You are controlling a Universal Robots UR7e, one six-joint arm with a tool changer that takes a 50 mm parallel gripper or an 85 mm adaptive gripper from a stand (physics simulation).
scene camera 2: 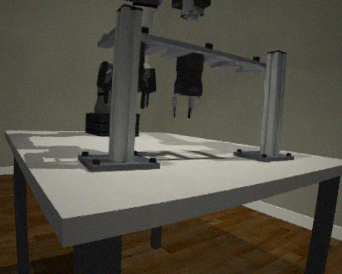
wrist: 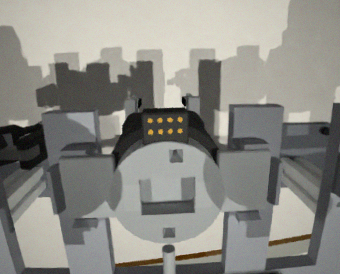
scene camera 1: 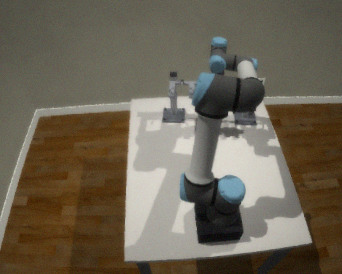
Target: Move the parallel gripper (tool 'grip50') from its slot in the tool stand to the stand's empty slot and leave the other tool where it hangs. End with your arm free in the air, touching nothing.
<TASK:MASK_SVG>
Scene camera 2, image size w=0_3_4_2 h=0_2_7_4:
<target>parallel gripper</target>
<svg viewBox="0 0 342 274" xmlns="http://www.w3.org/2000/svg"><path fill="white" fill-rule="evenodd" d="M207 55L193 52L177 57L177 79L174 83L174 94L170 94L171 117L175 117L177 97L186 95L188 96L188 118L192 118L194 99L201 99L203 85L201 77L203 60Z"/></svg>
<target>adaptive gripper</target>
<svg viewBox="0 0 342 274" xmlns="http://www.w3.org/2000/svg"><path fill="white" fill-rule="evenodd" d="M104 61L100 64L97 86L104 90L104 104L106 104L106 107L111 107L112 78L106 84L105 77L106 72L110 69L113 72L113 64ZM141 41L138 88L142 92L140 108L146 109L148 107L149 94L156 91L156 73L154 68L144 69L145 46L150 43Z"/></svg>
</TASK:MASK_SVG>
